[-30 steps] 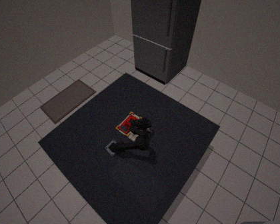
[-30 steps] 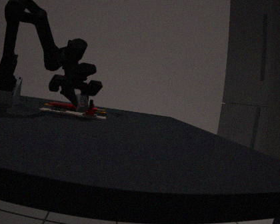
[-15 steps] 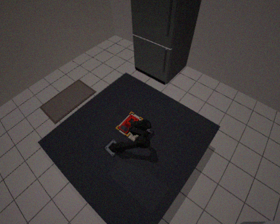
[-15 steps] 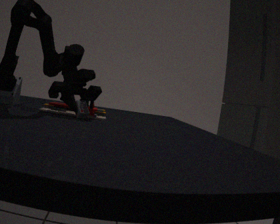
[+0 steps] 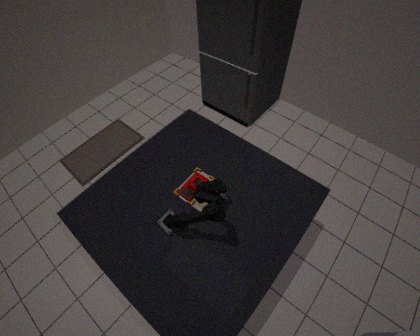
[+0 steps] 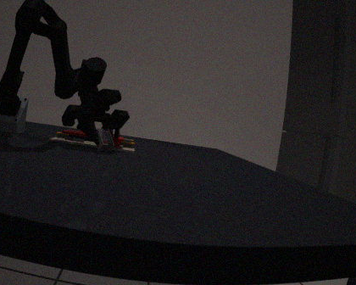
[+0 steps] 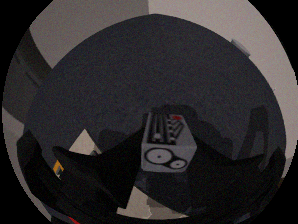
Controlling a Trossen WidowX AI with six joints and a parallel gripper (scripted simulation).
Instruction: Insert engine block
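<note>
Now: the grey engine block 1 cm to the left of my gripper tip and 1 cm above it.
</note>
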